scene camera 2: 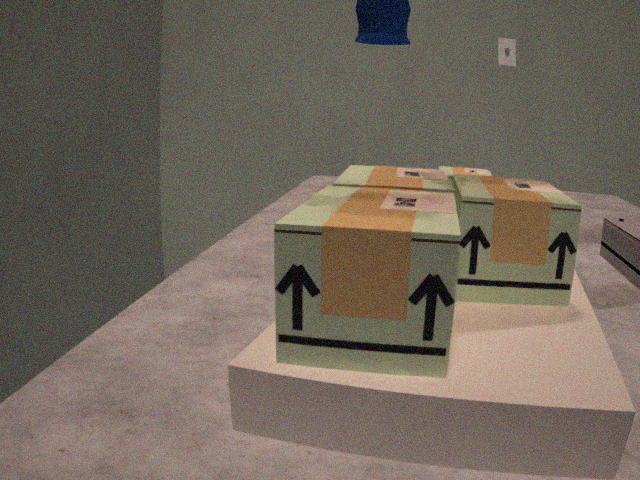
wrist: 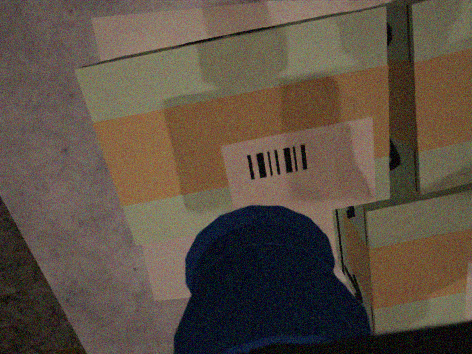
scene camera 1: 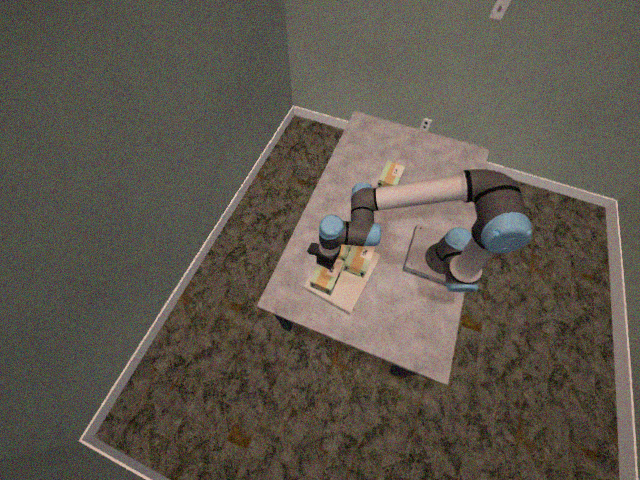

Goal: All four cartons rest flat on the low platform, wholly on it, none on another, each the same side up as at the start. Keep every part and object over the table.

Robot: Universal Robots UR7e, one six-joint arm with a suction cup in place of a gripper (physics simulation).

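Observation:
The front carton rests flat on the low platform, arrows up. The right carton also stands upright on it. A third carton stands behind the front carton; its base is hidden. The fourth carton lies on the table away from the platform. My suction cup hangs above the front carton, apart from it, and holds nothing; in scene camera 1 it is hidden.
The arm's base stands on a grey plate to the right of the platform. The forearm reaches across the table near the fourth carton. The table's front and left edges border the floor.

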